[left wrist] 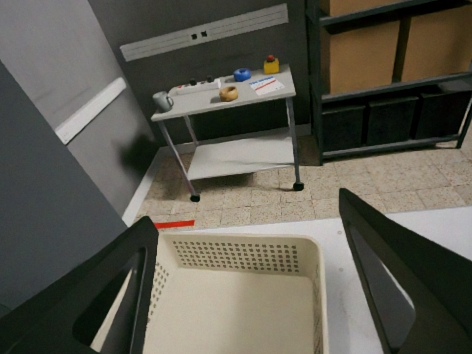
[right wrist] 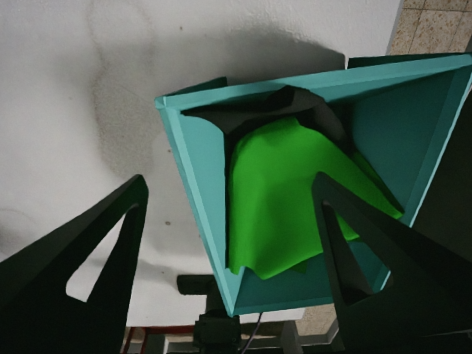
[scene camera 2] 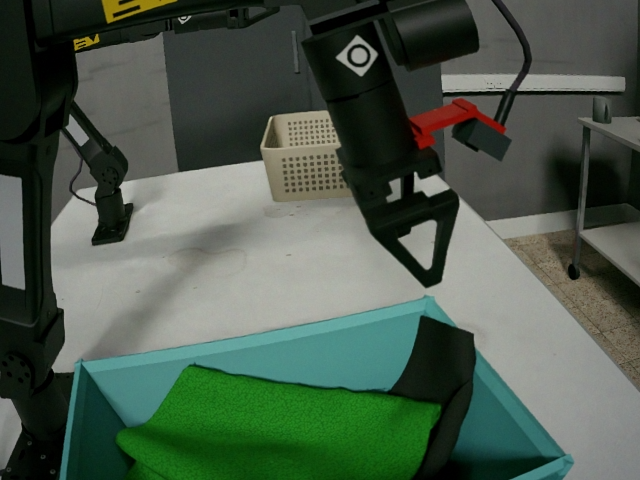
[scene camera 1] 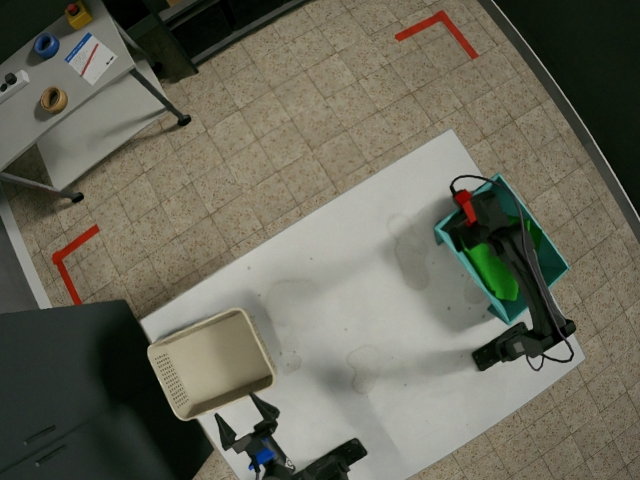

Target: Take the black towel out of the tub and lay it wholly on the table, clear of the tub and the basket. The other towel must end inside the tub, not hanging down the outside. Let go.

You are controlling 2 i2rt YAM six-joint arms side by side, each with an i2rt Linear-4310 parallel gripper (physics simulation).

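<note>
The teal tub (scene camera 1: 553, 266) (scene camera 2: 258, 336) (right wrist: 205, 165) stands on the white table (scene camera 1: 320, 310). Inside it, the green towel (scene camera 1: 488, 263) (scene camera 2: 289, 423) (right wrist: 280, 190) lies over part of the black towel (scene camera 2: 439, 356) (right wrist: 285, 107). The black towel shows along one long wall and at a corner, inside the rim. My right gripper (scene camera 2: 428, 281) (right wrist: 230, 180) is open and empty above the tub's corner end; its arm hides part of the tub in scene camera 1. My left gripper (scene camera 1: 234, 405) (left wrist: 240, 211) is open and empty beside the beige basket (scene camera 1: 217, 356) (scene camera 2: 273, 170) (left wrist: 240, 310).
The basket stands at the far end of the table from the tub. The right arm's base stands close to the tub's end. A grey cart (scene camera 1: 20, 124) (left wrist: 200, 102) stands on the floor beyond the table, and a dark cabinet (scene camera 1: 77, 372) is next to the basket end.
</note>
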